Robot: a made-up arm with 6 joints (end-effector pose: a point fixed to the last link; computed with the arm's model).
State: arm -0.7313 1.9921 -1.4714 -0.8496 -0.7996 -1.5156
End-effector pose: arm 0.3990 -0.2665 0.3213 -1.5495 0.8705 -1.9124
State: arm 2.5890 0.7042 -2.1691 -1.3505 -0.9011 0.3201
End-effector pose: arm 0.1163 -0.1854 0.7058 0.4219 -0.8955 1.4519
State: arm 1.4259 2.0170 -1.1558 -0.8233 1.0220 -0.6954
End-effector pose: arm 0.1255 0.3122 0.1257 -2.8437 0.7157 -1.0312
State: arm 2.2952 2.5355 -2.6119 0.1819 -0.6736 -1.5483
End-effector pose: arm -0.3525 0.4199 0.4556 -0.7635 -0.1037 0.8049
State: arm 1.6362 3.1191 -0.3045 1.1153 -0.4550 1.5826
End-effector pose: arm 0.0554 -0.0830 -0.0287 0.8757 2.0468 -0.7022
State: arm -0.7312 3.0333 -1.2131 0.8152 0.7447 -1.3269
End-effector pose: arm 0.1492 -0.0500 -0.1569 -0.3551 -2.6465 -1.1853
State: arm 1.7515 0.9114 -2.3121 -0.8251 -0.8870 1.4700
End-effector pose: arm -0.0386 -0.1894 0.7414 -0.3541 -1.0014 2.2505
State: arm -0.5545 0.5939 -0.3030 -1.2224 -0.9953 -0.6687
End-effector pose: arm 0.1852 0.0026 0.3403 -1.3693 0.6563 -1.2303
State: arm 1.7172 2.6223 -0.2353 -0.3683 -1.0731 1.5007
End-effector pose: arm -0.0544 0.0944 -0.0424 0.6253 -2.7313 -0.4675
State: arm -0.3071 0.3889 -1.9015 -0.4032 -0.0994 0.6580
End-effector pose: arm -0.2373 0.0804 0.6934 -0.0709 -0.1049 -0.0528
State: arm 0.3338 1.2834 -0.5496 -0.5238 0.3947 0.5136
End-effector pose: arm 0.2462 0.0596 0.1834 -0.3195 2.5189 -0.1083
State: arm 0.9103 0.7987 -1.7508 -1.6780 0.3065 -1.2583
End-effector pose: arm 0.0474 -0.0009 0.7224 -0.6836 0.1304 -2.0403
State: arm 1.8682 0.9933 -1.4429 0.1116 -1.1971 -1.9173
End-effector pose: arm -0.0137 0.0893 0.6813 0.1228 0.1467 0.0002
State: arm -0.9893 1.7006 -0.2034 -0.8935 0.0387 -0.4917
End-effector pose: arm 0.0754 -0.1216 0.0426 -0.6081 3.0510 -0.2148
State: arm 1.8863 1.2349 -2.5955 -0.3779 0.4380 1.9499
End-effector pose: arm 0.0108 0.0306 0.7907 -0.1096 -0.7795 -2.7359
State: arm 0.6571 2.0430 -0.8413 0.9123 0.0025 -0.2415
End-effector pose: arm 0.2574 0.1989 0.0496 0.0183 2.7576 0.3953
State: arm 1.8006 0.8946 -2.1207 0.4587 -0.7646 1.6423
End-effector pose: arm 0.0675 -0.1184 0.7587 -0.3392 0.6117 -2.3512
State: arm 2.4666 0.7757 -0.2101 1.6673 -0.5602 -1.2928
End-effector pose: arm -0.1042 0.1691 0.2241 -1.7250 1.4361 1.1548
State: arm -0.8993 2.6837 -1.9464 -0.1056 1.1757 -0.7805
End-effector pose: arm 0.2474 -0.3311 0.0055 -0.0951 -2.8958 -0.1872
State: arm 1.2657 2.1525 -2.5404 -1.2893 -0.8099 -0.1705
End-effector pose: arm 0.0488 0.4478 0.5708 -0.9324 -0.4970 0.2409
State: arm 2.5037 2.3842 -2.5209 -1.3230 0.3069 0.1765
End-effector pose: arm -0.4277 0.3632 0.4263 -1.4911 -0.1147 0.9080
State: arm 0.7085 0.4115 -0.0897 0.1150 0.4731 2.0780
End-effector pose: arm 0.1101 0.1031 0.1942 1.8539 2.0972 1.2923
